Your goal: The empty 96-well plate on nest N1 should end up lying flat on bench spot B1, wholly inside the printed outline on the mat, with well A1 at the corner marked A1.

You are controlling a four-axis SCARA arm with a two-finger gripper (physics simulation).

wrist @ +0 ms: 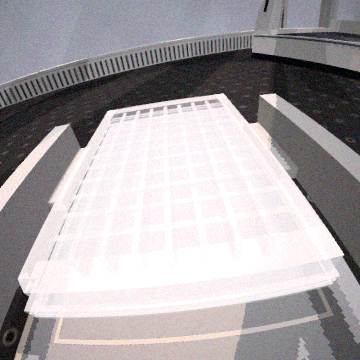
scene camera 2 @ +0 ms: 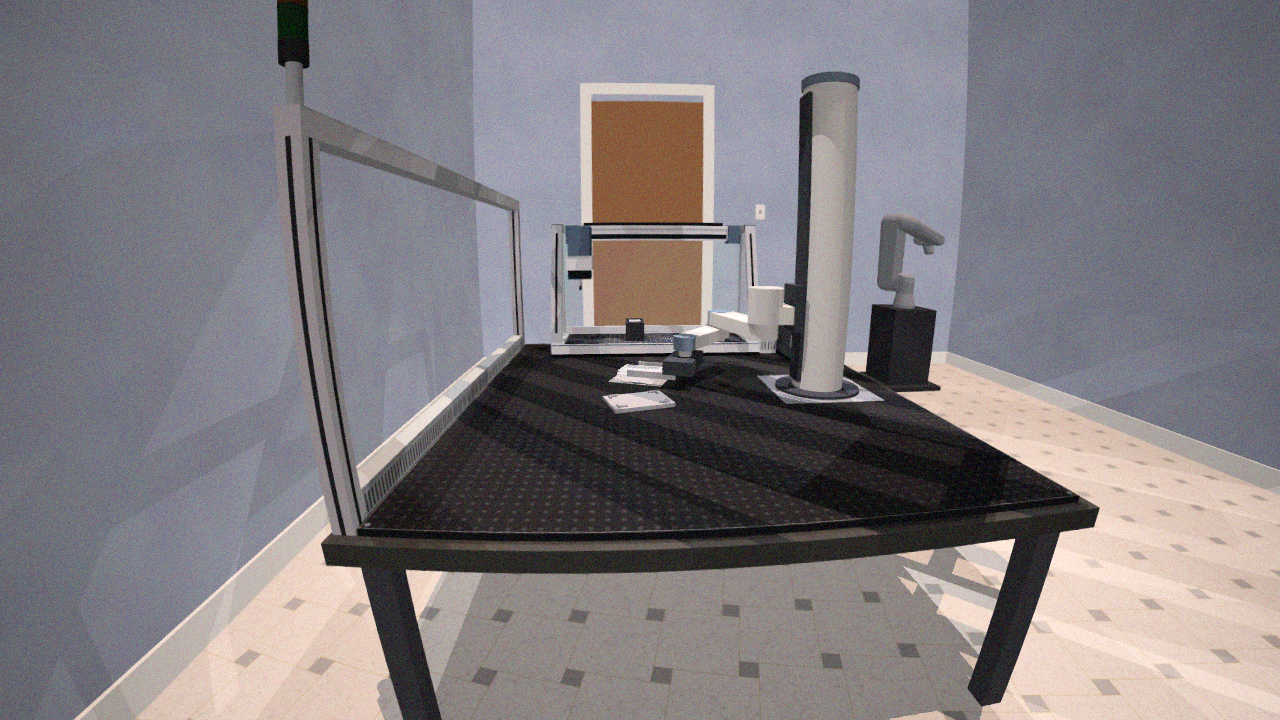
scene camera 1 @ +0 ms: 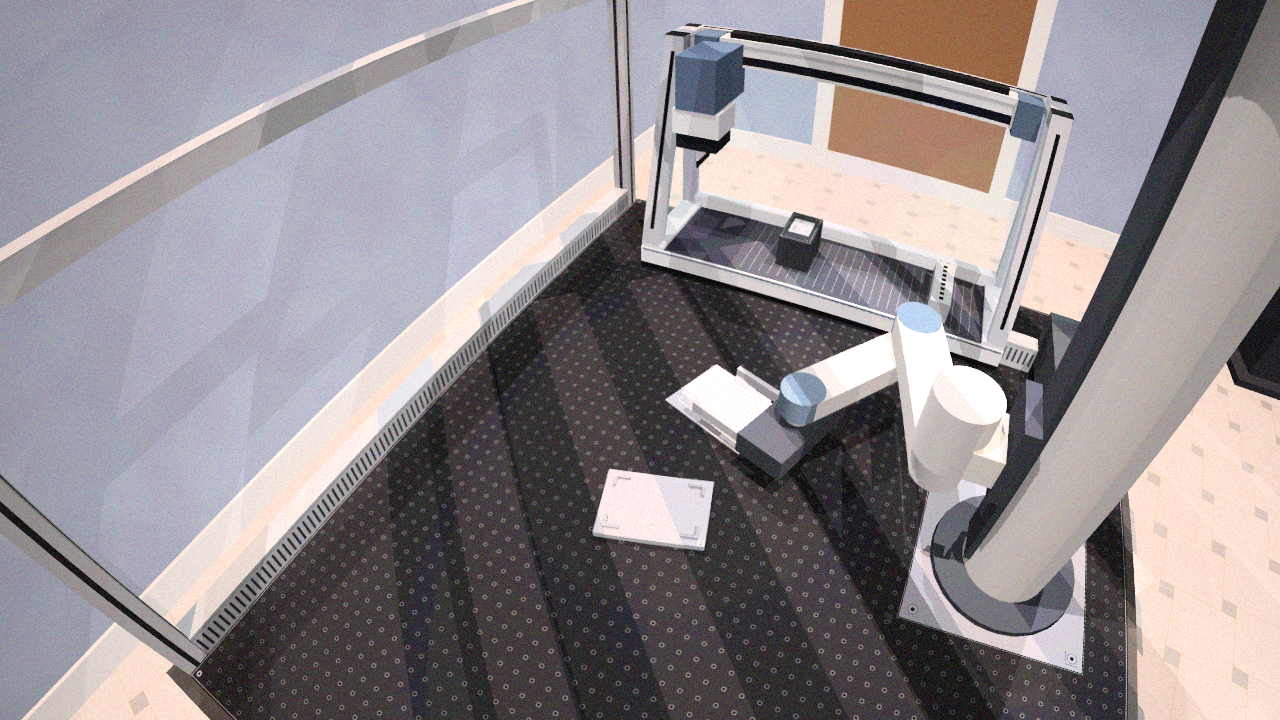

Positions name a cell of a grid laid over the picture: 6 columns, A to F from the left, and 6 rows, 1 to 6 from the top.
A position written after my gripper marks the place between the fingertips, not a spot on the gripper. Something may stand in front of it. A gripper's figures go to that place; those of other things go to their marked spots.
Labels:
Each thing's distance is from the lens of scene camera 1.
my gripper (scene camera 1: D4): 1.10 m
plate (scene camera 1: D4): 1.08 m

